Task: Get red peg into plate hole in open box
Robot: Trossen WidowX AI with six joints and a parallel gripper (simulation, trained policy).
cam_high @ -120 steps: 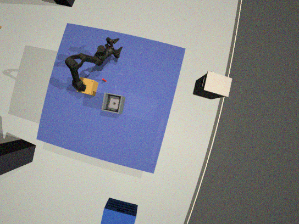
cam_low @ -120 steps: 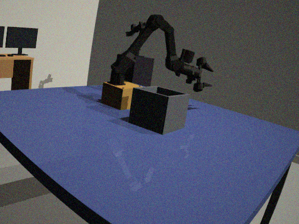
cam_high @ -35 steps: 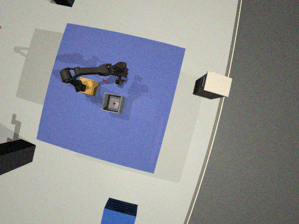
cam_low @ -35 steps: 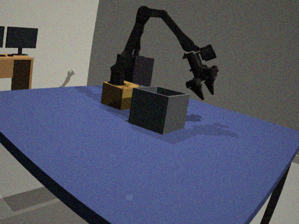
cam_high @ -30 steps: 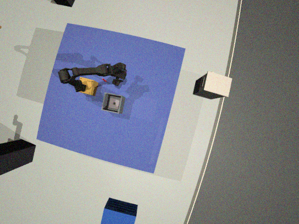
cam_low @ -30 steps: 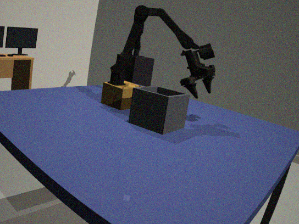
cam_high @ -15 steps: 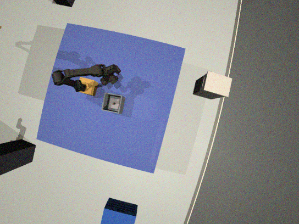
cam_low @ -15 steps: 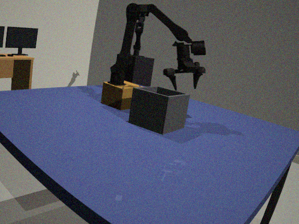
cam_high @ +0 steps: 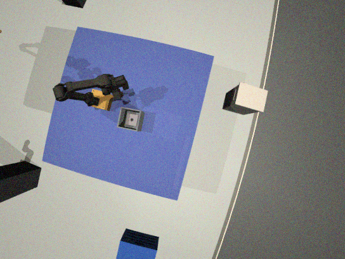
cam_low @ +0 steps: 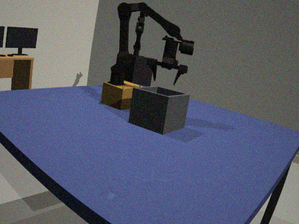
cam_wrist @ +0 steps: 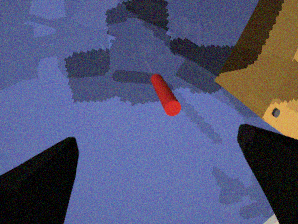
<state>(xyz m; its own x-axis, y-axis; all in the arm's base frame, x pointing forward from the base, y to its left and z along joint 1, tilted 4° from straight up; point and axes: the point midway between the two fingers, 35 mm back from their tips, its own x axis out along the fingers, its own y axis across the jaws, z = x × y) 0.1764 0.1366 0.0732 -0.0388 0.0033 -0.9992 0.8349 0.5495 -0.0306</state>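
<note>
My gripper tip is now 10 cm above the red peg and 2 cm past it. The rest, counted from my gripper tip: plate 18 cm to the right, 14 cm ahead, 9 cm below.
</note>
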